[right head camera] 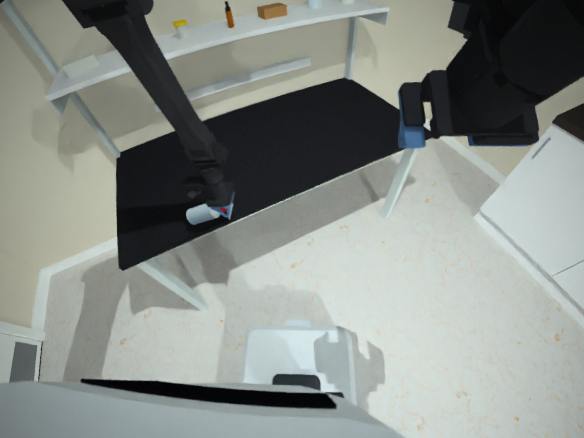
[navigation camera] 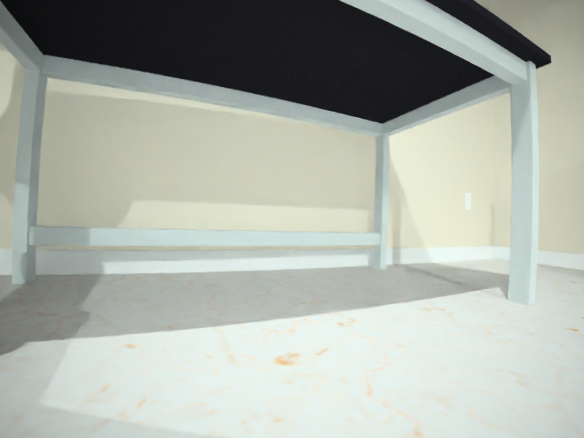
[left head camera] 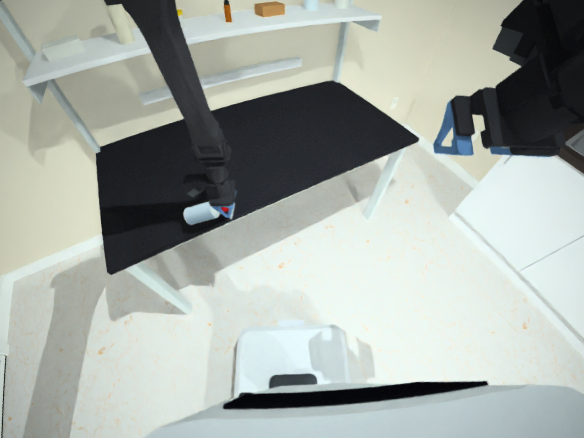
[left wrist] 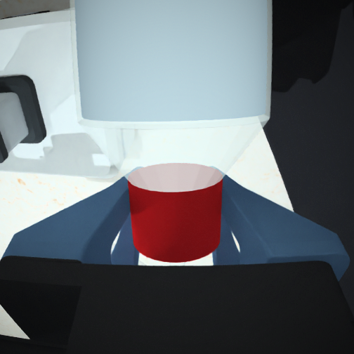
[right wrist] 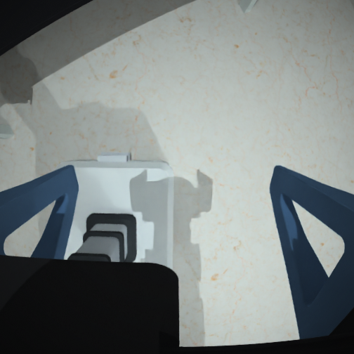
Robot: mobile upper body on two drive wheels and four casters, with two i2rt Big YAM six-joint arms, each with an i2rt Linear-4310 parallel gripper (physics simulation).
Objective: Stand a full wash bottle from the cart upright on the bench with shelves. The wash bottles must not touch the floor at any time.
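Frame: origin at the left arm's base, x left, y back, z up, level; millimetres.
Seen in the pictures: left gripper, fingertip midpoint: (right head camera: 228,213) (left head camera: 228,213); right gripper, fingertip midpoint: (right head camera: 434,141) (left head camera: 463,149).
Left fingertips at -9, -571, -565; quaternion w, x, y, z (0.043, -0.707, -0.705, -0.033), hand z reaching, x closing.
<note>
Pixels of each thing's middle, then the offset from my left fingertips to it, as dx, dy, dz. Level surfaces: height alone.
- wash bottle, body centre: (left head camera: 211,213) (right head camera: 212,213) +52, +8, +14
- black bench top, surface height: dz -82
- orange-brown bottle, body centre: (left head camera: 227,8) (right head camera: 228,14) +34, -706, +421
- brown box, body centre: (left head camera: 269,9) (right head camera: 272,10) -130, -835, +395
A wash bottle (left head camera: 200,213) (right head camera: 201,214) (left wrist: 175,65) with pale blue contents and a red cap is held by my left gripper (left head camera: 226,210) (right head camera: 224,210) (left wrist: 175,177), which is shut on the red cap. The bottle lies tilted close to horizontal, its base toward the left of the picture. In both head views it shows over the front left part of the black bench top (left head camera: 295,145) (right head camera: 305,135); its height above the top is hard to tell. My right gripper (left head camera: 480,150) (right head camera: 447,142) (right wrist: 173,176) is open and empty, off the bench's right end. The cart does not show.
The bench's shelf (left head camera: 200,32) (right head camera: 205,40) carries an orange-brown bottle (left head camera: 228,11) (right head camera: 229,16), a brown box (left head camera: 270,8) (right head camera: 272,10) and other items. White cabinets (left head camera: 530,210) (right head camera: 540,190) stand at the right. Bench legs (left head camera: 384,185) (navigation camera: 522,200) stand below the front edge.
</note>
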